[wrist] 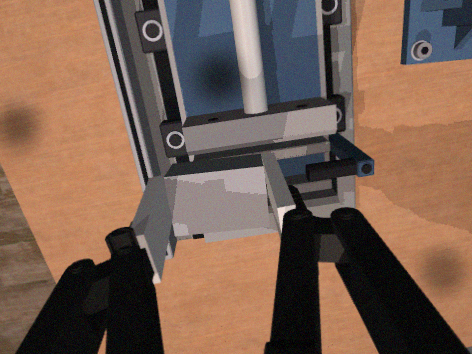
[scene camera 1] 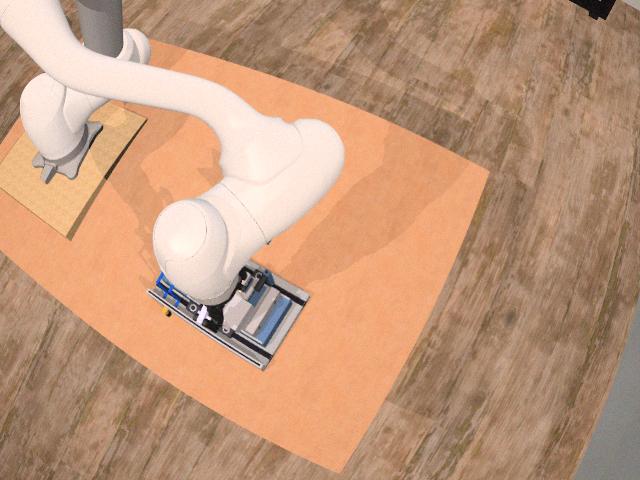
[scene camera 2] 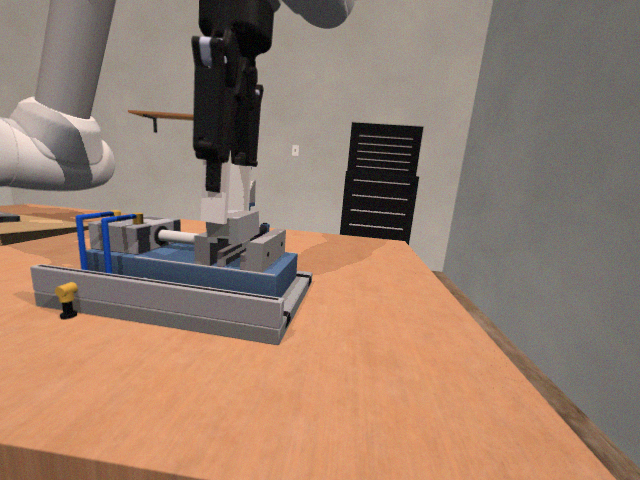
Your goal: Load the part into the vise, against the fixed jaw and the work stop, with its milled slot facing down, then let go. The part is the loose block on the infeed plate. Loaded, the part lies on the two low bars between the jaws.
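Places are measured from the arm's base along level axes (x ahead, y left, z up), in millimetres.
Where they show: gripper, fingertip midpoint: (wrist: 215, 184) (scene camera 1: 231, 310) (scene camera 2: 226, 218); arm's base, origin of the base link: (scene camera 1: 67, 146).
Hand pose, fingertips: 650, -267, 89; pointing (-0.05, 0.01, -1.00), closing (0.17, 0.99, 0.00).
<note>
Each offset is from my fingertips to the top centre of the thing, as dx, dy, dz. "*": to the spot under its first point. Level surfaces: height alone.
The part, a light grey block @(+10, -2, +9) (scene camera 1: 238, 312) (scene camera 2: 242, 226) (wrist: 220, 200), is held upright between the two pads of my gripper (scene camera 2: 226, 201) (wrist: 215, 184), which is shut on it. It hangs low over the vise @(-49, +40, -20) (scene camera 1: 273, 320) (scene camera 2: 180, 268) (wrist: 210, 65), at the gap between the moving jaw (scene camera 2: 205, 250) (wrist: 260, 132) and the fixed jaw (scene camera 2: 264, 251). Its upper face looks flat; its underside and slot are hidden. In the wrist view the work stop @(+30, +75, -23) (wrist: 330, 170), a black rod on a blue bracket, is to its right, apart from it. The low bars are mostly hidden; contact with the jaws is unclear.
Grey rails @(-69, -47, -69) (scene camera 2: 155, 291) frame the vise. Two blue hoops @(* -139, -9, -41) (scene camera 2: 105, 245) stand at its rear end. A yellow knob @(* -158, -40, -84) (scene camera 1: 166, 311) (scene camera 2: 66, 291) stands beside the near rail. A blue plate with a bolt @(dz -108) (wrist: 440, 45) lies at the wrist view's upper right.
</note>
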